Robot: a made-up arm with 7 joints. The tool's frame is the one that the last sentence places.
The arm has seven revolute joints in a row. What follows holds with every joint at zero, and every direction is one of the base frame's. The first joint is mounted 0.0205 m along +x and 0.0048 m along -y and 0.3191 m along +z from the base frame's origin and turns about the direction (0.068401, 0.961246, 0.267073), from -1.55 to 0.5 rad. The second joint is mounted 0.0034 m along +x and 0.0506 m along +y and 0.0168 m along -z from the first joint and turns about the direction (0.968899, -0.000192, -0.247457), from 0.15 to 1.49 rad. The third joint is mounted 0.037 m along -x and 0.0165 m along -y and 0.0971 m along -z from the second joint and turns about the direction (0.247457, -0.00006, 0.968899), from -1 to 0.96 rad. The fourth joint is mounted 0.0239 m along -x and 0.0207 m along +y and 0.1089 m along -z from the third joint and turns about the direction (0.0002, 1, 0.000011), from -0.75 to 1.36 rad. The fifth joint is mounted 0.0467 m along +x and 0.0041 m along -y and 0.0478 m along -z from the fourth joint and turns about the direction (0.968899, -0.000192, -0.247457), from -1.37 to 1.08 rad. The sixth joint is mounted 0.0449 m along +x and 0.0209 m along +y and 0.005 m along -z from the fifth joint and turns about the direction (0.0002, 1, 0.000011), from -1.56 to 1.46 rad. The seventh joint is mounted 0.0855 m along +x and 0.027 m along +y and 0.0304 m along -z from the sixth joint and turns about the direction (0.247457, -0.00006, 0.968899), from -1.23 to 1.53 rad. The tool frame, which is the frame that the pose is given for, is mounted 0.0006 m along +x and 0.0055 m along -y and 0.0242 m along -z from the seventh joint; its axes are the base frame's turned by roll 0.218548, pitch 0.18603 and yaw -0.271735 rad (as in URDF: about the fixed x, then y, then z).
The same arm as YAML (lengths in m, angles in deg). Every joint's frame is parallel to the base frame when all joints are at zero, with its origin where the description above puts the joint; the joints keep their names.
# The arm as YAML. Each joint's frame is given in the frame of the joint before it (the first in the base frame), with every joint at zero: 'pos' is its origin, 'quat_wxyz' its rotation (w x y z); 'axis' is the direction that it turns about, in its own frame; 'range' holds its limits. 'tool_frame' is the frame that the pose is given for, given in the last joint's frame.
length_unit: m
angle_unit: deg
joints:
  - joint: joint 1
    pos: [0.0205, -0.0048, 0.3191]
    quat_wxyz: [1.0, 0.0, 0.0, 0.0]
    axis: [0.068403, 0.961235, 0.26711]
    range: [-88.81, 28.65]
  - joint: joint 2
    pos: [0.0034, 0.0506, -0.0168]
    quat_wxyz: [1.0, 0.0, 0.0, 0.0]
    axis: [0.968889, -0.0002, -0.247497]
    range: [8.59, 85.37]
  - joint: joint 3
    pos: [-0.037, -0.0165, -0.0971]
    quat_wxyz: [1.0, 0.0, 0.0, 0.0]
    axis: [0.247497, -0.0001, 0.968889]
    range: [-57.3, 55.0]
  - joint: joint 4
    pos: [-0.0239, 0.0207, -0.1089]
    quat_wxyz: [1.0, 0.0, 0.0, 0.0]
    axis: [0.0002, 1.0, 0.0]
    range: [-42.97, 77.92]
  - joint: joint 5
    pos: [0.0467, -0.0041, -0.0478]
    quat_wxyz: [1.0, 0.0, 0.0, 0.0]
    axis: [0.968889, -0.0002, -0.247497]
    range: [-78.5, 61.88]
  - joint: joint 6
    pos: [0.0449, 0.0209, -0.005]
    quat_wxyz: [1.0, 0.0, 0.0, 0.0]
    axis: [0.0002, 1.0, 0.0]
    range: [-89.38, 83.65]
  - joint: joint 7
    pos: [0.0855, 0.027, -0.0304]
    quat_wxyz: [1.0, 0.0, 0.0, 0.0]
    axis: [0.247497, -0.0001, 0.968889]
    range: [-70.47, 87.66]
tool_frame:
  pos: [0.0006, -0.0055, -0.0242]
  quat_wxyz: [0.979245, 0.12009, 0.076768, -0.144096]

